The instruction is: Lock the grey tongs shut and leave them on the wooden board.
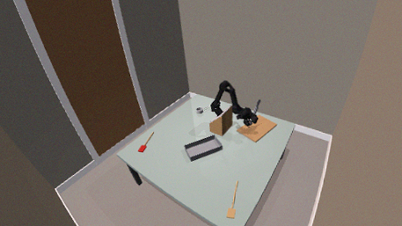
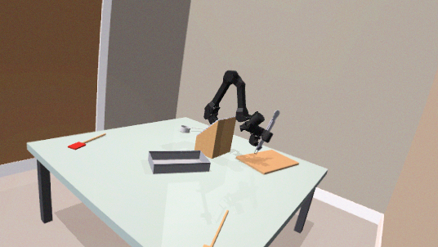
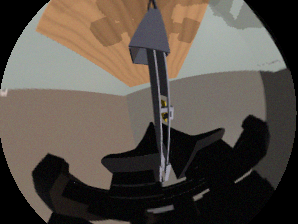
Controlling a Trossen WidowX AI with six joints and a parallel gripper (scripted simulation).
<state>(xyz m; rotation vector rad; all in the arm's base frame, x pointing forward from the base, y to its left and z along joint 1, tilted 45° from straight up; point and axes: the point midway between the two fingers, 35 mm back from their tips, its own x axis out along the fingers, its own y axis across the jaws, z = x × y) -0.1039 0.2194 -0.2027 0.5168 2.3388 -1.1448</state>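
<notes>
My gripper tip is 170 mm above the wooden board, 40 mm past it and 10 mm to the right of it. From my gripper tip the other things lie so: roasting tin (470 mm ahead, 310 mm to the right, 150 mm below).
</notes>
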